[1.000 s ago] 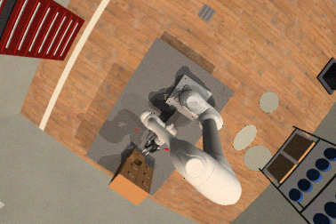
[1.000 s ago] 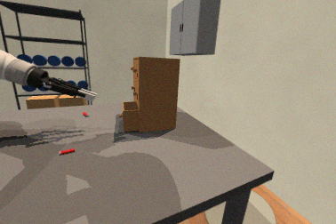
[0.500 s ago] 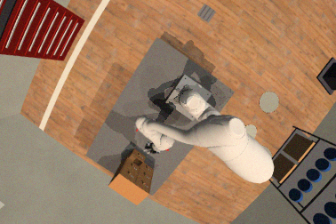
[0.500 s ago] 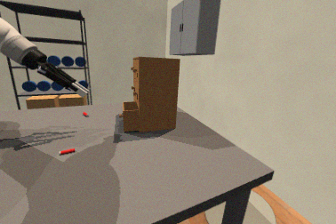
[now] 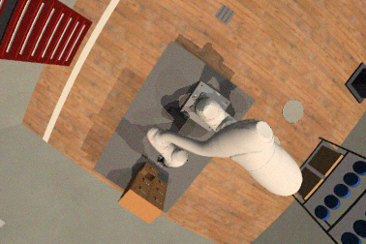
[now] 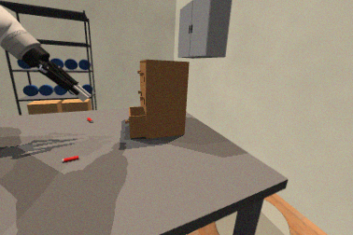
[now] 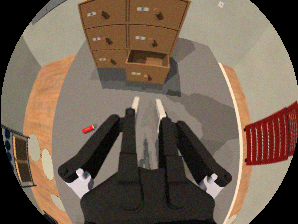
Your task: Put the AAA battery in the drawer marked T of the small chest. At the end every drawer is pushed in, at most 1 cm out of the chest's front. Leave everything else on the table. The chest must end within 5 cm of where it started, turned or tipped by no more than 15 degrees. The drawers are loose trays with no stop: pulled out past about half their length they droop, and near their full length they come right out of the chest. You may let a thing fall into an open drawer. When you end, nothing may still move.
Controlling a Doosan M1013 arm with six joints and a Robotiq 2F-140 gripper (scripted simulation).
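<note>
Right now my hand is 19 cm above the red AAA battery, 17 cm to the left of it and 1 cm past it. The rest, counted from my hand: drawer 27 cm ahead, 16 cm below, 1 cm to the left.
</note>
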